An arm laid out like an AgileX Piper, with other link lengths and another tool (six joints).
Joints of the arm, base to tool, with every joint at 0 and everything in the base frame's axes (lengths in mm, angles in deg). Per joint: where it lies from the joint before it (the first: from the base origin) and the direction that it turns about. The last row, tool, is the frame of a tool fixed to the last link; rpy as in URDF.
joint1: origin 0 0 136.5 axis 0 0 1
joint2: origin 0 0 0 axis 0 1 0
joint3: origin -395.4 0 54.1 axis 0 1 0
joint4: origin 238 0 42 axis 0.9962 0 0.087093
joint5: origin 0 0 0 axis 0 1 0
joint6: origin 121.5 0 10.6 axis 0.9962 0 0.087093
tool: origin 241.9 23 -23 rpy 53.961 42.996 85.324
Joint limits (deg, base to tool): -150..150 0..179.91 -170..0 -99.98..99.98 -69.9..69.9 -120..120
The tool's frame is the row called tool.
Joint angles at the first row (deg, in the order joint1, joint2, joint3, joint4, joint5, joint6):
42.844 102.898 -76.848 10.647 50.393 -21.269
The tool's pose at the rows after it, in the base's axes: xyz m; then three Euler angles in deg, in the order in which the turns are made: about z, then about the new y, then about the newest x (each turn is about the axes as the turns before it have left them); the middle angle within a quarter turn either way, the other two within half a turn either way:
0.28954 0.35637 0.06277 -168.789 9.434 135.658
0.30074 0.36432 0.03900 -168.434 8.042 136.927
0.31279 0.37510 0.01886 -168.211 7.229 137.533
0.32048 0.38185 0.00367 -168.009 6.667 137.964
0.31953 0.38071 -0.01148 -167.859 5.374 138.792
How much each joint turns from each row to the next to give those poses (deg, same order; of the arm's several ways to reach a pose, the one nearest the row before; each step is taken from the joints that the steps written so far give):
0.512 5.248 -2.705 -0.473 0.461 0.001
-0.001 4.522 -2.742 -0.364 0.066 -0.001
0.000 4.110 -3.088 -0.063 0.001 -0.119
0.000 2.841 -2.048 -0.038 -0.071 -0.149
-0.001 1.965 -0.426 -0.024 0.000 -0.054

